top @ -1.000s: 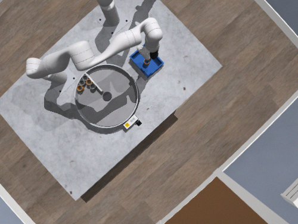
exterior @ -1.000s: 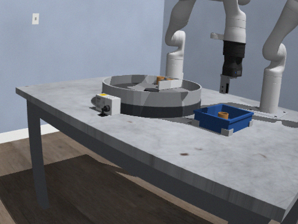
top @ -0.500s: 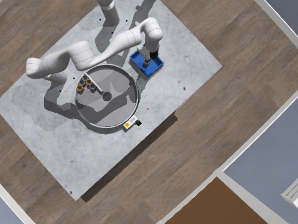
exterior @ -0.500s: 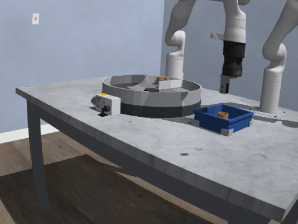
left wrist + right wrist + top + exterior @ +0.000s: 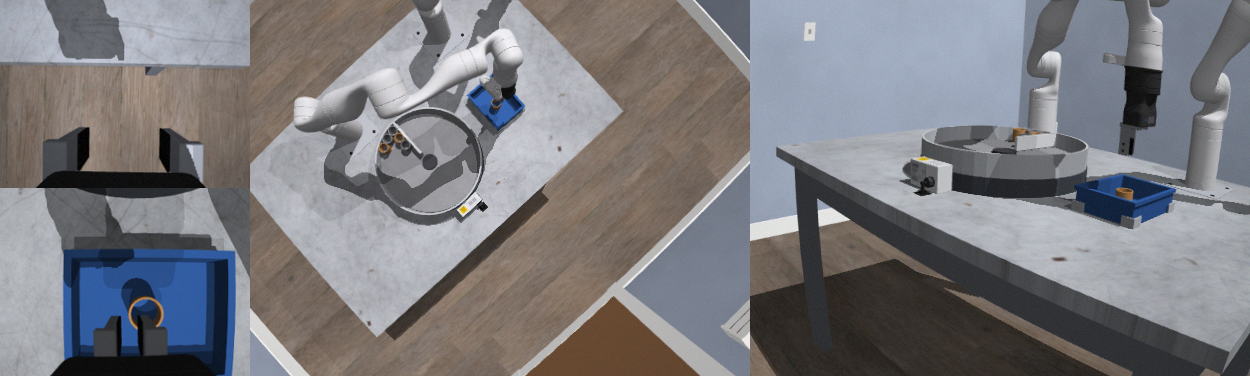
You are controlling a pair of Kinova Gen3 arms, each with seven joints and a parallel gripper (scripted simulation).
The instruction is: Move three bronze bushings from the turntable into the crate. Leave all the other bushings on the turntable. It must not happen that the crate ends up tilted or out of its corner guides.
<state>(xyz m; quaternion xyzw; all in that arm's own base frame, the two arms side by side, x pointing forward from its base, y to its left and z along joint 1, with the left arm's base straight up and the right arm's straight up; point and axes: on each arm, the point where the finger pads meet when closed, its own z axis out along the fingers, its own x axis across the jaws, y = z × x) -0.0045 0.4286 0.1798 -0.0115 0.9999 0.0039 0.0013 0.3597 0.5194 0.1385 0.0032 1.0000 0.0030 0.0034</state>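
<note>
Now: right hand 110 mm above the blue crate and 20 mm past it. The rest, counted from my right hand: turntable: 350 mm to the right, 90 mm below, 50 mm behind.
</note>
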